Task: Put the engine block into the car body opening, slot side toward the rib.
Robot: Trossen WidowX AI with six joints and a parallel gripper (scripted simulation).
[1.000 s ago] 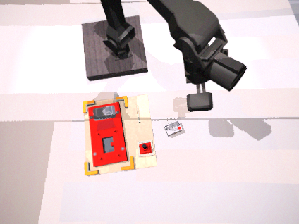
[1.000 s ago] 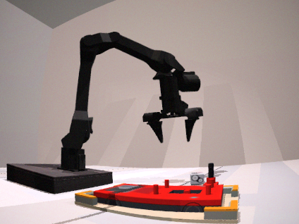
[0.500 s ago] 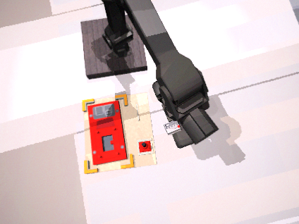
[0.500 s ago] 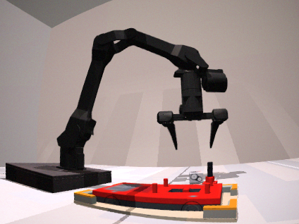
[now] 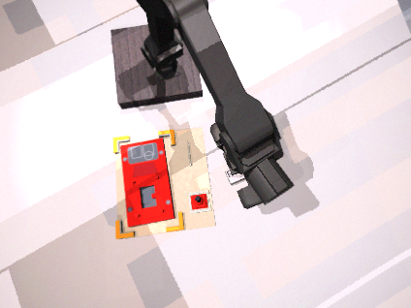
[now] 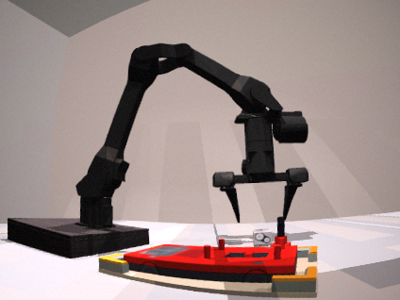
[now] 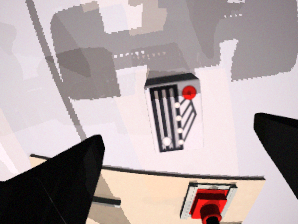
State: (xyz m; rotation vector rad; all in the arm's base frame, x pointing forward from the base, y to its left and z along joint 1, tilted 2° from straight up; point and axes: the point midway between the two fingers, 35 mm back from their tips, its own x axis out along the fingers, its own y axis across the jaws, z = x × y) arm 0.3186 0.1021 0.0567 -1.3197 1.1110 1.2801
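Now: gripper tip 4 cm above the engine block.
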